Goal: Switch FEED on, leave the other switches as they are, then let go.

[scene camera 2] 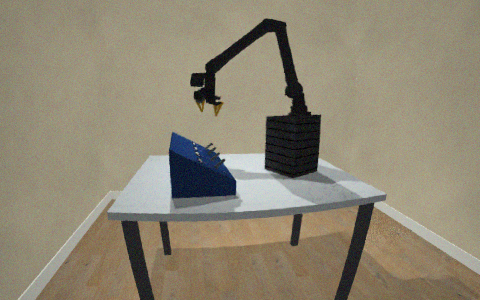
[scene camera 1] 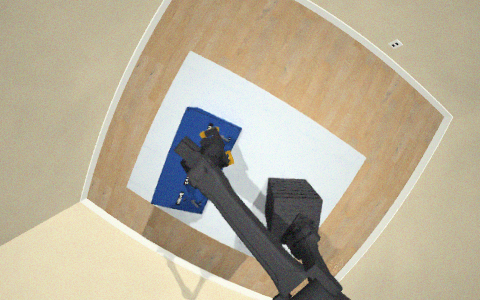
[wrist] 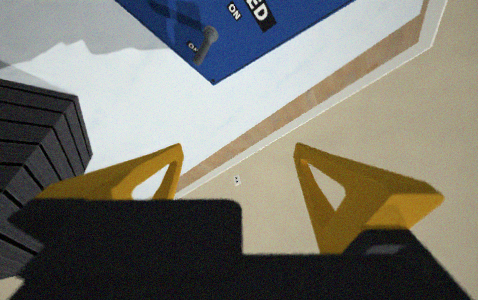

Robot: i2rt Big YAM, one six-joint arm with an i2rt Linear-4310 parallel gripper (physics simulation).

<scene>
In view: my gripper (wrist: 238, 149) and a blue sloped switch box (scene camera 1: 173, 191).
The blue sloped switch box shows as well in scene camera 2 (scene camera 2: 193, 173) and in the wrist view (wrist: 238, 40).
</scene>
